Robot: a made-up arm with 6 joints.
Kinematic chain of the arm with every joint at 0, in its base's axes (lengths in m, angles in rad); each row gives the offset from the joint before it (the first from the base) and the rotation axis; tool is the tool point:
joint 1: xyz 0 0 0.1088 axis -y
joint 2: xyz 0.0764 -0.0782 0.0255 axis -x
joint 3: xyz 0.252 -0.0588 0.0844 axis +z
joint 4: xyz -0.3 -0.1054 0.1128 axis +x
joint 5: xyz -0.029 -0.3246 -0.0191 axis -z
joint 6: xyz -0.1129 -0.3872 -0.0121 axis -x
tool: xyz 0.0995 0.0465 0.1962
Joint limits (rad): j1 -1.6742..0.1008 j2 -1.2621..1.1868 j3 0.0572..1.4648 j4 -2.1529..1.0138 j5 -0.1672..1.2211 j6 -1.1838..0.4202
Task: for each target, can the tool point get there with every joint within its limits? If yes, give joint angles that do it. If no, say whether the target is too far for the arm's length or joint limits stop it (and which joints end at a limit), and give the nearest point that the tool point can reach.
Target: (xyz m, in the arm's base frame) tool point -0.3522 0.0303 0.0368
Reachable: no: joint limits stop it (at a limit: joint 2, joint 3, joint 4, joint 6) | nearest point -0.5653 -0.1171 -0.0068 | short by 0.263 m
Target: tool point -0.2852 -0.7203 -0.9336
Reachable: yes | joints -1.2137 -0.9755 1.3049 0.2993 0.8176 -0.5854
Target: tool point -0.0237 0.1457 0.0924
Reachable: no: joint limits stop it (at a limit: joint 1, joint 2, joint 3, joint 4, joint 5, joint 6) | nearest point -0.2721 0.4000 0.1588 | short by 0.362 m
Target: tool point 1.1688 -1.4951 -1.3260
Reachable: no: too far | nearest point 0.7293 -0.9384 -0.7864 | short by 0.891 m
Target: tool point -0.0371 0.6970 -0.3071
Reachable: no: joint limits stop it (at a limit: joint 2, joint 3, joint 4, joint 5) | nearest point -0.0048 0.7341 0.0550 | short by 0.365 m
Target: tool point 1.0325 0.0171 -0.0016
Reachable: yes | joints -1.2784 0.6056 1.2950 -1.2217 0.0537 0.2879
